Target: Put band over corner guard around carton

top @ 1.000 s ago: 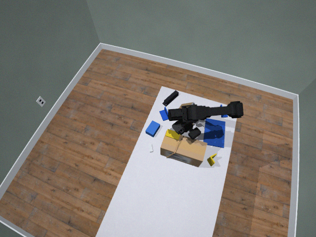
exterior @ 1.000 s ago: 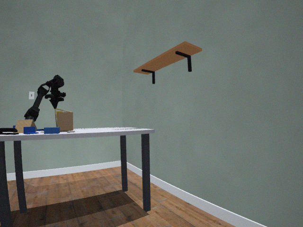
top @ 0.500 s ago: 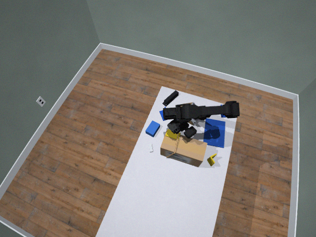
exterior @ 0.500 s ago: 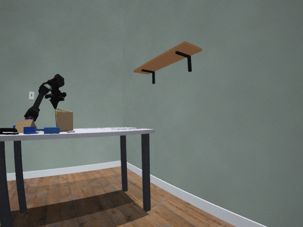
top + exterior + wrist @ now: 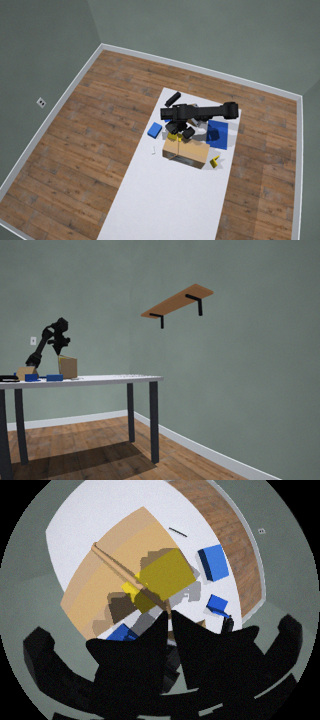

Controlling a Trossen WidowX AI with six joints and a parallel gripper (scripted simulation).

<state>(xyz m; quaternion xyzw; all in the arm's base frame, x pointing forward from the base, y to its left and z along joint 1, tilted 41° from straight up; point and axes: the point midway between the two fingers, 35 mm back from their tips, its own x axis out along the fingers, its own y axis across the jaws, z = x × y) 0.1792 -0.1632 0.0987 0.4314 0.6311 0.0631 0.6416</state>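
My hand is 3 cm short of the yellow corner guard, 1 cm to the left of it and 7 cm above it. Round my hand: brown carton 7 cm ahead, 8 cm to the left, 13 cm below; small white piece 12 cm ahead, 12 cm to the right, 20 cm below; blue block 1 cm behind, 16 cm to the right, 19 cm below.
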